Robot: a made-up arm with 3 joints. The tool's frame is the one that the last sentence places.
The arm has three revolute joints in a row. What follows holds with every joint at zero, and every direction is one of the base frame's. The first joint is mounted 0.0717 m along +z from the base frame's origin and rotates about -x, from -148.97 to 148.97 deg. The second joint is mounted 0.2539 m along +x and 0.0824 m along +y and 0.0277 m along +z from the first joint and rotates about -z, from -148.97 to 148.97 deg. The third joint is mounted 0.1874 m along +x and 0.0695 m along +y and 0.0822 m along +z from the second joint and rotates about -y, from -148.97 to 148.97 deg. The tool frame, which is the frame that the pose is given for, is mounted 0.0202 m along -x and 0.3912 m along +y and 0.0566 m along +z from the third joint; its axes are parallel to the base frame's.
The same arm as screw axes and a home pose.
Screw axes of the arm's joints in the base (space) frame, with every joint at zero. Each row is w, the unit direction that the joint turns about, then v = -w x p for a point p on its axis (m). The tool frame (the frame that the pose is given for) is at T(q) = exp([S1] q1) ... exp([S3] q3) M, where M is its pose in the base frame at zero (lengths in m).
S1 = (-1, 0, 0, 0, -0.0717, 0)
S2 = (0, 0, -1, -0.0824, 0.2539, 0)
S3 = (0, -1, 0, 0.1816, 0, -0.4413)
M: xyz 0.4211 0.5431 0.2382 (m) quaternion w x y z 1 0 0 0
Joint limits (rad, base to tool): -2.6..2.6 -2.6..2.6 -2.6..2.6

